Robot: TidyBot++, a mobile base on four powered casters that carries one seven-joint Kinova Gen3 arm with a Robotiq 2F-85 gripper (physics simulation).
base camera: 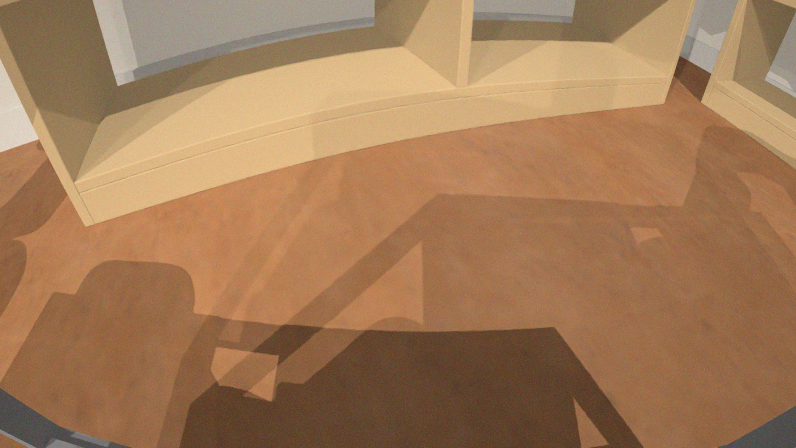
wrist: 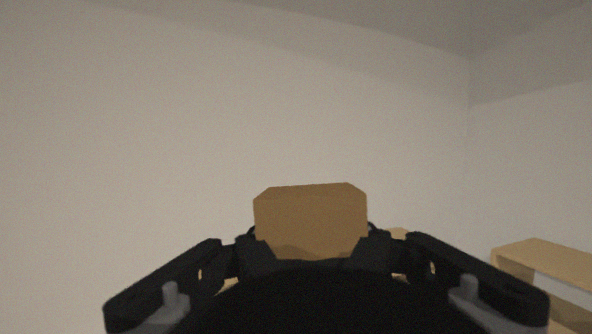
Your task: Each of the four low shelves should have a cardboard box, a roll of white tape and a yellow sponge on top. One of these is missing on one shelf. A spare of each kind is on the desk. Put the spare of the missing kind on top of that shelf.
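Places are measured from the arm's base along level axes (x left, y up, z ahead), in millimetres.
Where they show: gripper, fingertip midpoint: (wrist: 310, 229).
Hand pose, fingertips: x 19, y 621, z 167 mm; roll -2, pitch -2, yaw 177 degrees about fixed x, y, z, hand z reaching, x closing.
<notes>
After its pixels a point has its place.
My gripper (wrist: 310, 229) {x 19, y 621, z 167 mm} is shut on a brown cardboard box (wrist: 310, 216) {x 18, y 647, z 118 mm}, which shows at the lower middle of the wrist view between the dark fingers. A low light-wood shelf (base camera: 389, 125) {x 18, y -365, z 652 mm} stands across the upper part of the base camera view, a stretch of floor ahead of the base. Its lower compartments show, but its top is out of that view. A second low shelf (base camera: 749, 118) {x -882, y -356, z 863 mm} stands to its right. The top of a low shelf (wrist: 547, 257) {x -1001, y 213, z 920 mm} shows at the right of the wrist view. No tape roll, sponge or desk shows.
Brown wooden floor (base camera: 529, 250) {x -150, y -397, z 443 mm} lies between the base and the shelves, with shadows of the arm and base on it. A pale wall (wrist: 200, 125) {x 516, y 786, z 900 mm} fills much of the wrist view, with a room corner at the right. A small piece of light wood (wrist: 398, 232) {x -458, y 213, z 1184 mm} shows behind the gripper.
</notes>
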